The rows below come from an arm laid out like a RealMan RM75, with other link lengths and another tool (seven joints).
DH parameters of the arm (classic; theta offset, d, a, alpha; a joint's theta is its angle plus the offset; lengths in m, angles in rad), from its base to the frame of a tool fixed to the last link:
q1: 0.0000 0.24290 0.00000 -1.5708
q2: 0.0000 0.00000 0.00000 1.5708
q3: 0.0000 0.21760 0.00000 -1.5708
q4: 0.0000 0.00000 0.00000 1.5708
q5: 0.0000 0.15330 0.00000 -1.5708
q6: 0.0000 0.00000 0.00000 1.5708
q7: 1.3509 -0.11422 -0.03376 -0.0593
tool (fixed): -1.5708 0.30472 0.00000 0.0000
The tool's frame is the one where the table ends.
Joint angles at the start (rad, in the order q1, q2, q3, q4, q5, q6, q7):
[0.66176, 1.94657, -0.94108, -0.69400, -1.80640, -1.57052, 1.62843]
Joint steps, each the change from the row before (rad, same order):
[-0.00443, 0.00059, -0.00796, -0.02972, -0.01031, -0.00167, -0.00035]
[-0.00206, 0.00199, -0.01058, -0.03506, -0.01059, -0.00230, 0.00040]
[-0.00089, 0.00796, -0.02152, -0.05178, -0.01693, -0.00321, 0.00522]
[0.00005, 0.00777, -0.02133, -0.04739, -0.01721, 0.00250, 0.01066]
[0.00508, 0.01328, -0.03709, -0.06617, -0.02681, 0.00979, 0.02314]
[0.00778, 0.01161, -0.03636, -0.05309, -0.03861, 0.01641, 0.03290]
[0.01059, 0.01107, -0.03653, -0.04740, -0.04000, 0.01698, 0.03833]
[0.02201, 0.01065, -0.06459, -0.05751, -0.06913, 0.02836, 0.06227]
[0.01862, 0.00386, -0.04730, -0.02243, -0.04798, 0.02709, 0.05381]
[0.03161, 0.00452, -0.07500, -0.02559, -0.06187, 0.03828, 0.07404]
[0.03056, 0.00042, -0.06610, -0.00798, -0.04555, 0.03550, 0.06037]
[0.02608, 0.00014, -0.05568, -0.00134, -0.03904, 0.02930, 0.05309]
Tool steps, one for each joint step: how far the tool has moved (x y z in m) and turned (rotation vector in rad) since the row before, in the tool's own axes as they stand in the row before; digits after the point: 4 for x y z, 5 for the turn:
[-0.0011, 0.0006, -0.0004, -0.00227, 0.01649, -0.02617]
[-0.0025, 0.0010, 0.0006, -0.00581, 0.01717, -0.03234]
[-0.0035, 0.0032, 0.0037, -0.01655, 0.02599, -0.04376]
[-0.0030, 0.0020, 0.0037, -0.01104, 0.02593, -0.03569]
[-0.0051, 0.0027, 0.0074, -0.01680, 0.03910, -0.04798]
[-0.0019, 0.0012, 0.0072, -0.01081, 0.04891, -0.03102]
[-0.0023, 0.0006, 0.0072, -0.00846, 0.04773, -0.02552]
[-0.0016, 0.0002, 0.0108, -0.01234, 0.08462, -0.03702]
[0.0006, -0.0016, 0.0071, -0.00124, 0.05997, -0.00876]
[-0.0022, -0.0018, 0.0105, -0.00169, 0.07884, -0.02361]
[-0.0025, -0.0022, 0.0083, 0.00225, 0.06169, -0.02068]
[-0.0016, -0.0018, 0.0066, 0.00448, 0.05188, -0.01477]

